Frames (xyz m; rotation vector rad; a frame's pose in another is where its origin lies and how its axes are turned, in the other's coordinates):
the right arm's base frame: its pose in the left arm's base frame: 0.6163 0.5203 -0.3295 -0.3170 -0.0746 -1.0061
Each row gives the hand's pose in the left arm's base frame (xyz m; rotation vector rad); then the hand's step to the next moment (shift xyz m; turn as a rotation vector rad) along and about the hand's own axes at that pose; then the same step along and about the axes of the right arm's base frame.
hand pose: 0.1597 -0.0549 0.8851 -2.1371 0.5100 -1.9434
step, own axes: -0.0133 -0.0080 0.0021 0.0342 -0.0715 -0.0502
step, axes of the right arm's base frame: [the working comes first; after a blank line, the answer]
step, axes of the left arm's base frame: 0.0020 0.0123 -0.0094 -0.0392 0.0563 0.0640

-0.0110 0.0099 -0.0052 -0.0539 -0.0196 0.0743
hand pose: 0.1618 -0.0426 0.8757 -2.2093 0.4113 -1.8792
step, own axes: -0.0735 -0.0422 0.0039 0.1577 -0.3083 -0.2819
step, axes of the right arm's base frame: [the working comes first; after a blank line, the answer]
step, axes of the left arm's base frame: -0.0038 0.0649 -0.0546 -0.2319 0.2405 0.2963

-0.0664 0.0412 -0.0331 -0.2600 -0.1432 0.3336
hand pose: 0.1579 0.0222 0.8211 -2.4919 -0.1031 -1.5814
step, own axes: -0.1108 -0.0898 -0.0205 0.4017 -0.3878 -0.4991
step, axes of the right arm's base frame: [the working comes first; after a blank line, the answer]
step, axes of the left arm's base frame: -0.0800 0.0886 -0.0806 -0.3330 0.2658 0.6159

-0.1321 -0.0051 -0.0573 -0.2689 -0.2882 0.6368
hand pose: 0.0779 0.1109 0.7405 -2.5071 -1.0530 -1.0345
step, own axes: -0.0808 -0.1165 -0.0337 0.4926 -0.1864 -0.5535
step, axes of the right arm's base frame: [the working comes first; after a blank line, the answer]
step, axes of the left arm's base frame: -0.1386 0.0249 -0.0377 -0.1761 0.1457 0.7290

-0.1025 -0.0955 -0.0401 -0.0631 -0.2414 0.7222
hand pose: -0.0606 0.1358 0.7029 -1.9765 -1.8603 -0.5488
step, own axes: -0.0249 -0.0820 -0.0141 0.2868 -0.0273 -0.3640
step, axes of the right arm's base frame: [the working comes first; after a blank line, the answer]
step, axes of the left arm's base frame: -0.0836 -0.0236 -0.0006 -0.0227 0.0584 0.4600

-0.0256 -0.0817 -0.0146 0.0351 -0.0946 0.4531
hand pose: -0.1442 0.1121 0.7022 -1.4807 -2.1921 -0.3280
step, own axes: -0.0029 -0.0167 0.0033 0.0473 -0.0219 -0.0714
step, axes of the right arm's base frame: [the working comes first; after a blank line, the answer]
step, axes of the left arm's base frame: -0.0153 -0.0074 -0.0032 -0.0169 -0.0022 0.0867

-0.0029 -0.0157 -0.0065 0.0106 -0.0350 0.0805
